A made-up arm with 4 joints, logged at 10 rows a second.
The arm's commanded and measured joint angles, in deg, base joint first. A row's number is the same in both.
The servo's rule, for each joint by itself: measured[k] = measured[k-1] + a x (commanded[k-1-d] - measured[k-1]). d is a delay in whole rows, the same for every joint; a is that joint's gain. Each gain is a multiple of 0.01, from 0.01 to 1. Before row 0 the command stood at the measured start. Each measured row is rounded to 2 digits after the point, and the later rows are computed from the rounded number. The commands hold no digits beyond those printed.
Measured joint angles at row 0:
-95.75, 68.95, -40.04, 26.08
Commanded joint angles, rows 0 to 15:
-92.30, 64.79, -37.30, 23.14
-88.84, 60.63, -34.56, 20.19
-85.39, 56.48, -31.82, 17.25
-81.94, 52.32, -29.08, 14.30
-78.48, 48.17, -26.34, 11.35
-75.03, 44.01, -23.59, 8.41
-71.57, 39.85, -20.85, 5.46
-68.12, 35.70, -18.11, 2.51
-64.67, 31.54, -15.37, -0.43
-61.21, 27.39, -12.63, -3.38
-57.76, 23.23, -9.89, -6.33
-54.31, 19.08, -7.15, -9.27
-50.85, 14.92, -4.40, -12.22
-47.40, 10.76, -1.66, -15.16
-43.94, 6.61, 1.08, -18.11
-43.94, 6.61, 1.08, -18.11
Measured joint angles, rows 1 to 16:
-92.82, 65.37, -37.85, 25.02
-89.44, 61.29, -35.22, 23.28
-86.00, 57.15, -32.50, 21.11
-82.55, 53.00, -29.76, 18.66
-79.09, 48.85, -27.02, 16.03
-75.64, 44.69, -24.28, 13.29
-72.18, 40.53, -21.54, 10.47
-68.73, 36.38, -18.80, 7.60
-65.28, 32.22, -16.06, 4.71
-61.82, 28.07, -13.32, 1.80
-58.37, 23.91, -10.58, -1.13
-54.92, 19.76, -7.84, -4.06
-51.46, 15.60, -5.09, -7.00
-48.01, 11.44, -2.35, -9.94
-44.55, 7.29, 0.39, -12.88
-44.03, 6.71, 0.94, -14.76
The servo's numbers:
d 0
a 0.85 0.86 0.80 0.36

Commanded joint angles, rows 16 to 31:
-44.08, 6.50, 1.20, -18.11
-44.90, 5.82, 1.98, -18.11
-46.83, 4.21, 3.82, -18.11
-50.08, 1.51, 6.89, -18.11
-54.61, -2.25, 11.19, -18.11
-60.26, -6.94, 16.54, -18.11
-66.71, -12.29, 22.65, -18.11
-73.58, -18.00, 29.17, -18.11
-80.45, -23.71, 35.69, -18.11
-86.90, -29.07, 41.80, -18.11
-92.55, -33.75, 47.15, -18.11
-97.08, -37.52, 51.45, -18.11
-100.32, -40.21, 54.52, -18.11
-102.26, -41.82, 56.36, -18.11
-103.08, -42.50, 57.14, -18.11
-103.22, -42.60, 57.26, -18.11
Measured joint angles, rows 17 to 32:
-44.07, 6.53, 1.15, -15.97
-44.78, 5.92, 1.81, -16.74
-46.52, 4.45, 3.42, -17.23
-49.55, 1.92, 6.20, -17.55
-53.85, -1.67, 10.19, -17.75
-59.30, -6.20, 15.27, -17.88
-65.60, -11.44, 21.17, -17.96
-72.38, -17.08, 27.57, -18.01
-79.24, -22.78, 34.07, -18.05
-85.75, -28.19, 40.25, -18.07
-91.53, -32.97, 45.77, -18.08
-96.25, -36.88, 50.31, -18.09
-99.71, -39.74, 53.68, -18.10
-101.88, -41.53, 55.82, -18.10
-102.90, -42.36, 56.88, -18.10
-103.17, -42.57, 57.18, -18.10

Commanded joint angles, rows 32 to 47:
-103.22, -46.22, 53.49, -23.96
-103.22, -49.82, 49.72, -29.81
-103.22, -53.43, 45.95, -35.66
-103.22, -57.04, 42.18, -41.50
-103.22, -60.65, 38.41, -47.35
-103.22, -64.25, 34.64, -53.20
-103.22, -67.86, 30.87, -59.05
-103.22, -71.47, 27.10, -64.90
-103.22, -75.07, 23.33, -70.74
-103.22, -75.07, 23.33, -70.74
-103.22, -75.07, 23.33, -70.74
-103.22, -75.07, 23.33, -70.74
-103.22, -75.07, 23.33, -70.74
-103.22, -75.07, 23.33, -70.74
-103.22, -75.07, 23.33, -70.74
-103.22, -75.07, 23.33, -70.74
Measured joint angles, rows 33 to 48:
-103.21, -45.71, 54.23, -20.21
-103.22, -49.24, 50.62, -23.67
-103.22, -52.84, 46.88, -27.99
-103.22, -56.45, 43.12, -32.85
-103.22, -60.06, 39.35, -38.07
-103.22, -63.66, 35.58, -43.52
-103.22, -67.27, 31.81, -49.11
-103.22, -70.88, 28.04, -54.79
-103.22, -74.48, 24.27, -60.53
-103.22, -74.99, 23.52, -64.21
-103.22, -75.06, 23.37, -66.56
-103.22, -75.07, 23.34, -68.06
-103.22, -75.07, 23.33, -69.02
-103.22, -75.07, 23.33, -69.64
-103.22, -75.07, 23.33, -70.04
-103.22, -75.07, 23.33, -70.29

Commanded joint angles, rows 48 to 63:
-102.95, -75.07, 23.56, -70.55
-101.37, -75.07, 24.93, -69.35
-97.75, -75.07, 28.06, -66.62
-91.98, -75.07, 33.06, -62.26
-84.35, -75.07, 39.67, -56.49
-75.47, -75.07, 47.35, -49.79
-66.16, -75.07, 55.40, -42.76
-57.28, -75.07, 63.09, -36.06
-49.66, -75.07, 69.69, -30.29
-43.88, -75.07, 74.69, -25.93
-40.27, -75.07, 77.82, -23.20
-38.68, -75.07, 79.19, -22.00
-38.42, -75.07, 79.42, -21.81
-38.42, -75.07, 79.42, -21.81
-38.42, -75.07, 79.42, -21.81
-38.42, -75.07, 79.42, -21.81
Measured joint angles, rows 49 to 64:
-102.99, -75.07, 23.51, -70.38
-101.61, -75.07, 24.65, -70.01
-98.33, -75.07, 27.38, -68.79
-92.93, -75.07, 31.92, -66.44
-85.64, -75.07, 38.12, -62.86
-77.00, -75.07, 45.50, -58.15
-67.79, -75.07, 53.42, -52.61
-58.86, -75.07, 61.16, -46.65
-51.04, -75.07, 67.98, -40.76
-44.95, -75.07, 73.35, -35.42
-40.97, -75.07, 76.93, -31.02
-39.02, -75.07, 78.74, -27.77
-38.51, -75.07, 79.28, -25.62
-38.43, -75.07, 79.39, -24.25
-38.42, -75.07, 79.41, -23.37
-38.42, -75.07, 79.42, -22.81

